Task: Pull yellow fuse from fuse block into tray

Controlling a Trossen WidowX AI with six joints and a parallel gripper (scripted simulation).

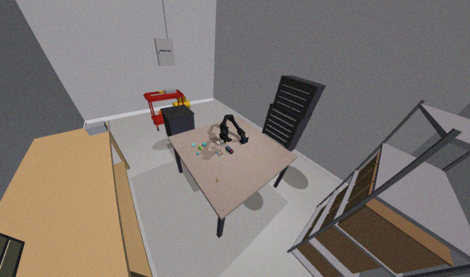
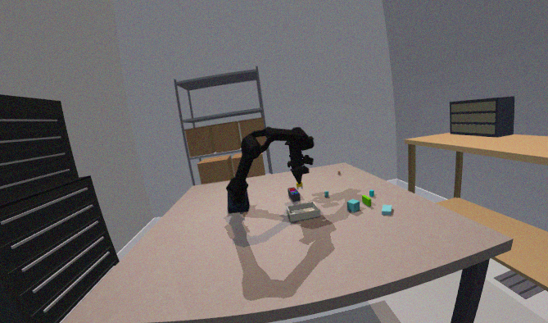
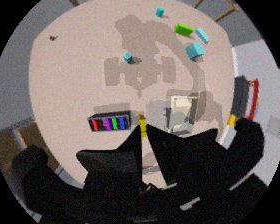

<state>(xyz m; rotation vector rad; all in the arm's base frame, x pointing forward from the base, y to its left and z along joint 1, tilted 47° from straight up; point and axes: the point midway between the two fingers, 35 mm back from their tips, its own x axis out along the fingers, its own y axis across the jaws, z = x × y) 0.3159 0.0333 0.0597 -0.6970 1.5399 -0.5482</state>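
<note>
My gripper tip is now 10 mm past the tray, 140 mm to the left of it and 100 mm above it. Round my gripper tip: yellow fuse 10 mm below.
</note>
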